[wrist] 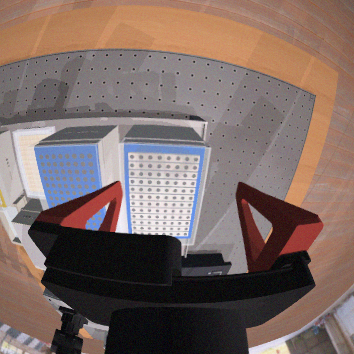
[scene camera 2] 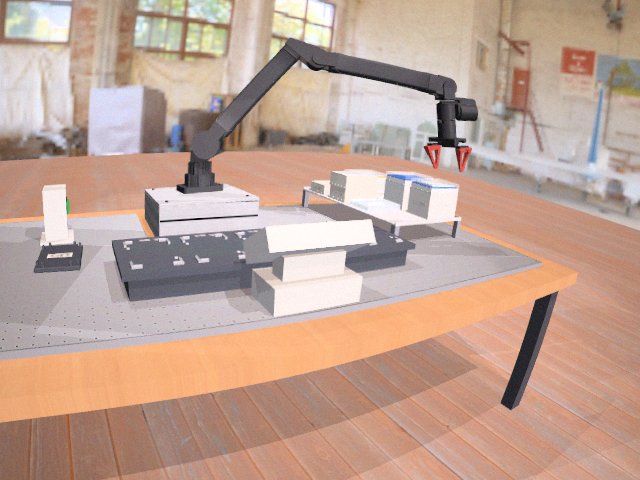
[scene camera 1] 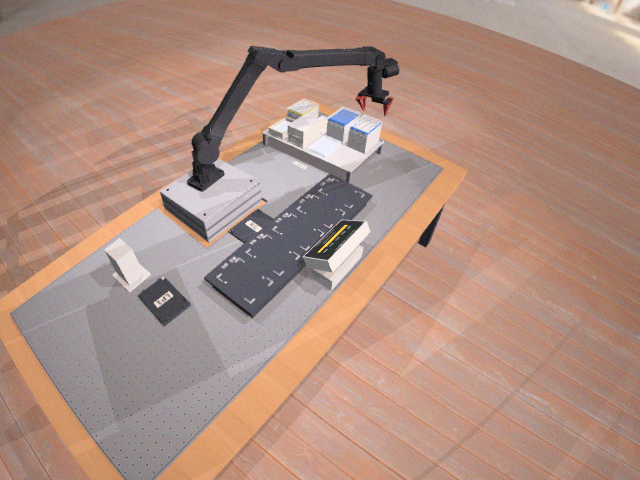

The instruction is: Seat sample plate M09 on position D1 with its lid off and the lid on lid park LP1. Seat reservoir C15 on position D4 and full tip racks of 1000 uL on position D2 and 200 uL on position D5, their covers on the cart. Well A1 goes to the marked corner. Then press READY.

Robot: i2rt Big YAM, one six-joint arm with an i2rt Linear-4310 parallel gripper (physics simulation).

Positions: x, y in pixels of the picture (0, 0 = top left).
Scene:
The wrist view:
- my gripper: 178, 187
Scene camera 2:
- my gripper: 448, 170
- cart shelf: 391, 217
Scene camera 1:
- cart shelf: 346, 158

